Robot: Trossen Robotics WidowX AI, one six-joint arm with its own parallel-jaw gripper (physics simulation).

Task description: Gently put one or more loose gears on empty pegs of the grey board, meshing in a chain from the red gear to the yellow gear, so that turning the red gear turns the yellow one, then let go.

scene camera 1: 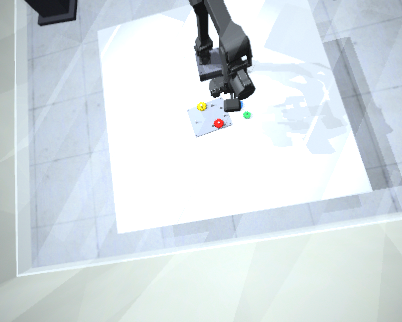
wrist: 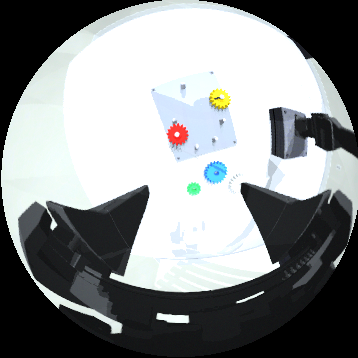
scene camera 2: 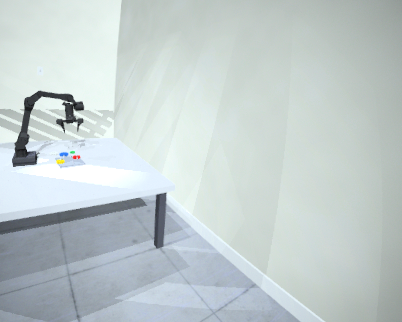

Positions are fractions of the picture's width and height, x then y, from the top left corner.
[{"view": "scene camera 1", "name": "grey board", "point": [0.51,0.37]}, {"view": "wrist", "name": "my gripper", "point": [0.55,0.53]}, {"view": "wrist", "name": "grey board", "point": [0.53,0.30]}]
